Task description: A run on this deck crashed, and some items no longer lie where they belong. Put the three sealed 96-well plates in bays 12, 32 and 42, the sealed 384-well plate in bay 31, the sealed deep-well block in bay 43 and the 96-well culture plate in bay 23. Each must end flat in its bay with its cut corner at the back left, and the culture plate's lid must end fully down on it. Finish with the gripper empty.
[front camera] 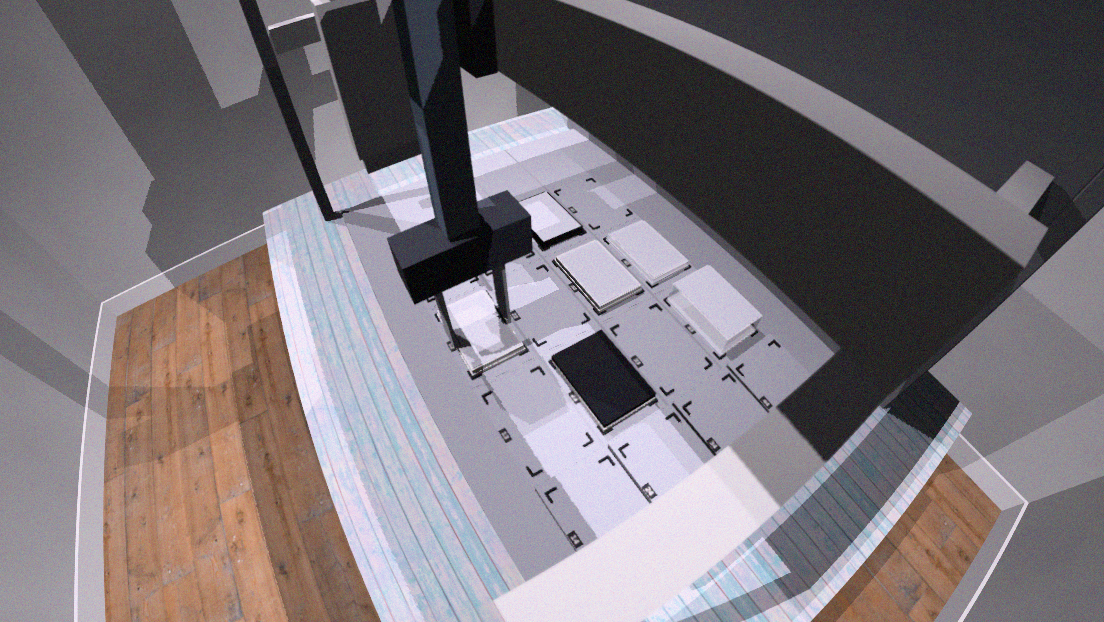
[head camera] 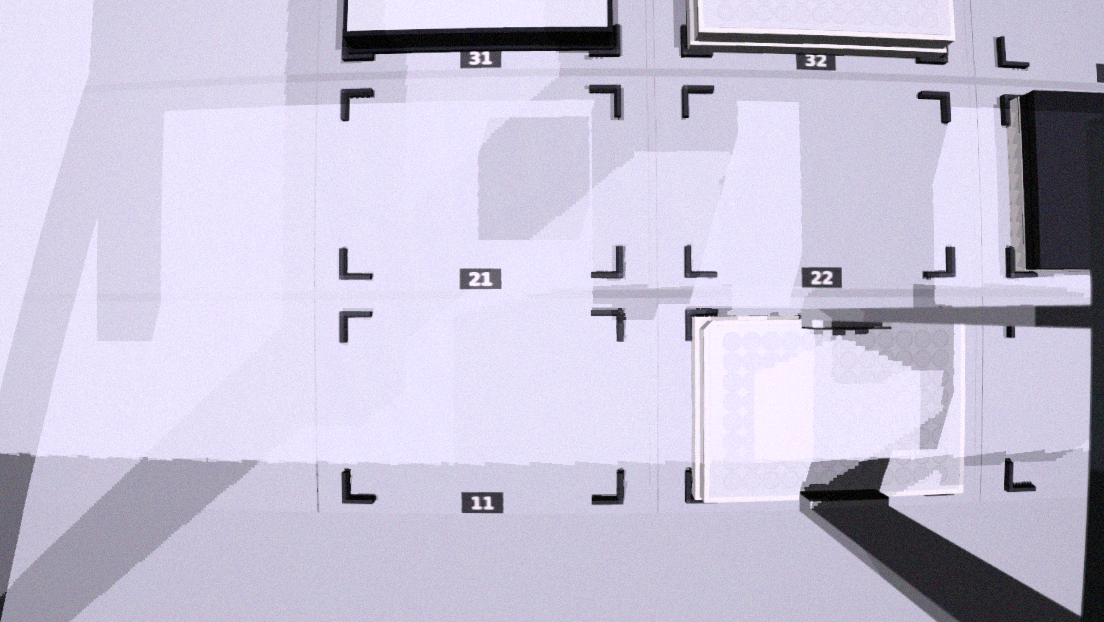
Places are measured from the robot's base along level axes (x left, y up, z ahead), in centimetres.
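Pixels of known places: gripper, fingertip midpoint: (front camera: 478, 327) (head camera: 838, 409); robot's base, link origin: (head camera: 350, 495).
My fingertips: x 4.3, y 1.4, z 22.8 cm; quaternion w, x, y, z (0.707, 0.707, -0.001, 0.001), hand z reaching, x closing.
For each thing: its top centre in the pictures, then the offset to it from my fingertips.
- sealed 384-well plate, top centre: (front camera: 545, 214) dx +21.4, dy +0.0, dz -16.4 cm
- sealed deep-well block, top centre: (front camera: 718, 299) dx +32.1, dy +2.8, dz +16.4 cm
A sealed 96-well plate (front camera: 485, 328) (head camera: 764, 409) lies level in bay 12, its cut corner at back left. My gripper (front camera: 480, 332) (head camera: 845, 409) is down over it and appears shut on its front and back edges. The sealed 384-well plate (front camera: 548, 217) (head camera: 478, 11) sits in bay 31. Another sealed 96-well plate (front camera: 598, 271) (head camera: 818, 15) sits in bay 32, and the third (front camera: 646, 251) is behind it in bay 42. The sealed deep-well block (front camera: 716, 302) is in bay 43. The culture plate under its black lid (front camera: 602, 377) (head camera: 1062, 177) is in bay 23. Far cut corners are unclear.
Corner brackets and number labels mark bays 11 (head camera: 482, 503), 21 (head camera: 480, 278) and 22 (head camera: 821, 277). A large dark panel (front camera: 695, 169) spans the right of the front view. A thin dark post (front camera: 289, 115) stands at the left rear.
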